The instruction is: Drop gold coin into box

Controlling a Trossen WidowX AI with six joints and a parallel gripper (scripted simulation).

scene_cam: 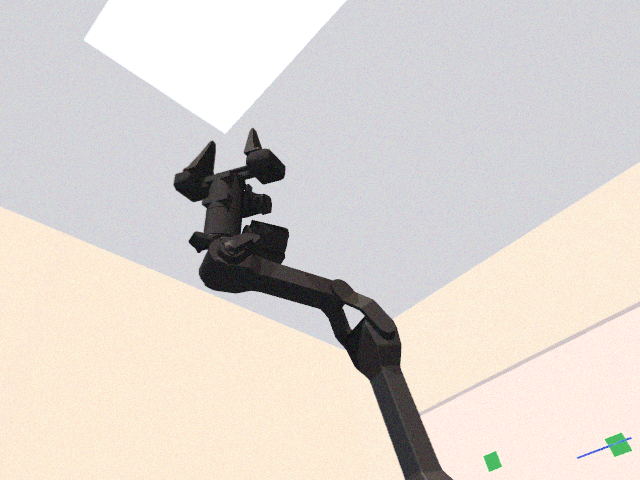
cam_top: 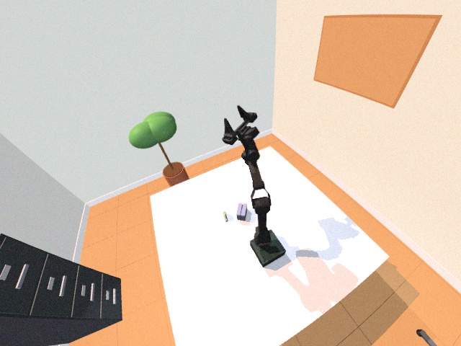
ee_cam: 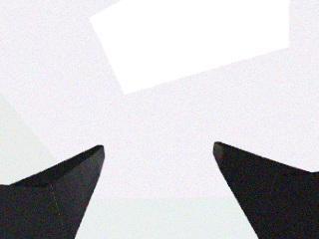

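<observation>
My gripper tip is 75 cm above the gold coin, 14 cm to the right of it and 1 cm short of it.
</observation>
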